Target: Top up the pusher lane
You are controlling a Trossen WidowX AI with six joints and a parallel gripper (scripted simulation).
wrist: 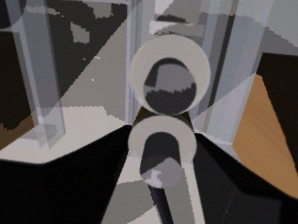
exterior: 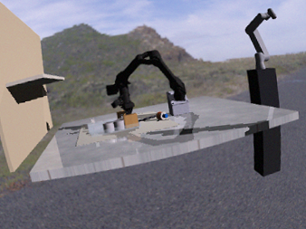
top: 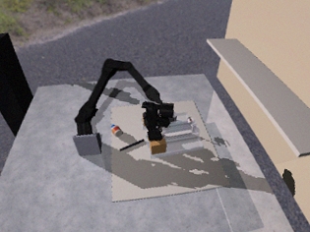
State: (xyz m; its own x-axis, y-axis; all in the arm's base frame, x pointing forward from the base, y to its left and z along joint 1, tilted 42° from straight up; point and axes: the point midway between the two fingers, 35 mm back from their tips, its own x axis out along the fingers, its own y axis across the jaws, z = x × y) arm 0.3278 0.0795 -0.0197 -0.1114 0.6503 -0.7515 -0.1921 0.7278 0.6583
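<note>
The black stick is 100 mm behind my gripper tip, 30 mm to the right of it and 30 mm below it. From my gripper tip the other things lie so: shelf 500 mm ahead, 330 mm above, 60 mm to the left; lane 130 mm ahead, 50 mm to the left, 10 mm below.
</note>
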